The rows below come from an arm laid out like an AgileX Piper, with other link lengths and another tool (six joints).
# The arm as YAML. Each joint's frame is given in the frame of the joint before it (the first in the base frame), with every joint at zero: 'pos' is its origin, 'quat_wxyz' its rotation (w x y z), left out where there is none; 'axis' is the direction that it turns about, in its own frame. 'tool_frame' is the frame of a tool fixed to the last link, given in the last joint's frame.
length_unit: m
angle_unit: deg
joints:
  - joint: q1
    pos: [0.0, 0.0, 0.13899]
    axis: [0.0, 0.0, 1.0]
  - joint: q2
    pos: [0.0, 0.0, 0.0]
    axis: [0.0, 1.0, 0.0]
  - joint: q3
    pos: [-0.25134, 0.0, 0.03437]
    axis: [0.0, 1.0, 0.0]
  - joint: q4
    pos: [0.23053, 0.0, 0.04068]
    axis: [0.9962, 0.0, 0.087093]
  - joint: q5
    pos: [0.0, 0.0, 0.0]
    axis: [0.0, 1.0, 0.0]
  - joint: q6
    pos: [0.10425, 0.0, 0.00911]
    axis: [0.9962, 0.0, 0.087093]
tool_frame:
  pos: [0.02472, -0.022, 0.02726]
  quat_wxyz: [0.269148, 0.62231, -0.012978, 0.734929]
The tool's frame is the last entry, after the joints.
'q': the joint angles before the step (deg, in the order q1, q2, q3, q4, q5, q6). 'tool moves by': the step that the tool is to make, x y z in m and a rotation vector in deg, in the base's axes. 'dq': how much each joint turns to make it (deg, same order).
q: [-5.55, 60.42, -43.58, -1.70, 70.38, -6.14]
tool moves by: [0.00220, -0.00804, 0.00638, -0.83, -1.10, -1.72]
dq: [-1.99, 0.16, -1.36, -0.69, 0.01, -0.13]
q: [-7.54, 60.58, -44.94, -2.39, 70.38, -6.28]
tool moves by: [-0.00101, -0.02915, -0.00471, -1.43, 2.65, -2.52]
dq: [-8.87, 2.91, -0.92, -1.11, 0.01, -6.19]
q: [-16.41, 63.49, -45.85, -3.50, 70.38, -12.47]
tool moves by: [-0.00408, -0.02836, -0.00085, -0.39, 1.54, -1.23]
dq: [-9.21, 2.41, -1.58, 0.00, 0.00, -8.04]
